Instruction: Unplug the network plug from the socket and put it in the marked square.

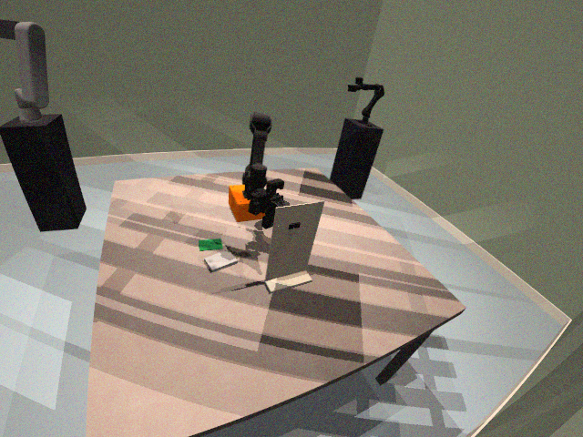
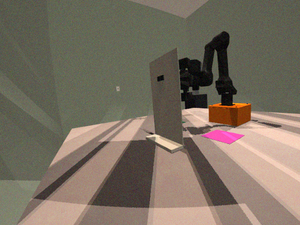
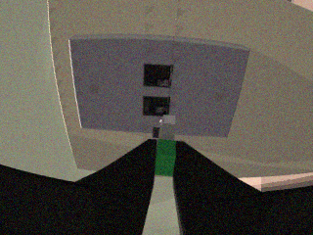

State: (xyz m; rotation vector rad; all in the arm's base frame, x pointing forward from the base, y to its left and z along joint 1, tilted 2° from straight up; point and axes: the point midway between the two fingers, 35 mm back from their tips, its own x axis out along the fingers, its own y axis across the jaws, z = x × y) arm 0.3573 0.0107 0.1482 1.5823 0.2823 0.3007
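Now: the pink marked square 24 cm below my gripper tip, 15 cm behind it and 10 cm to the left of it. Also, from my gripper tip: network plug 1 cm ahead; green patch 24 cm to the right, 24 cm below, 18 cm behind; upright panel 9 cm below, 6 cm ahead, 1 cm to the left.
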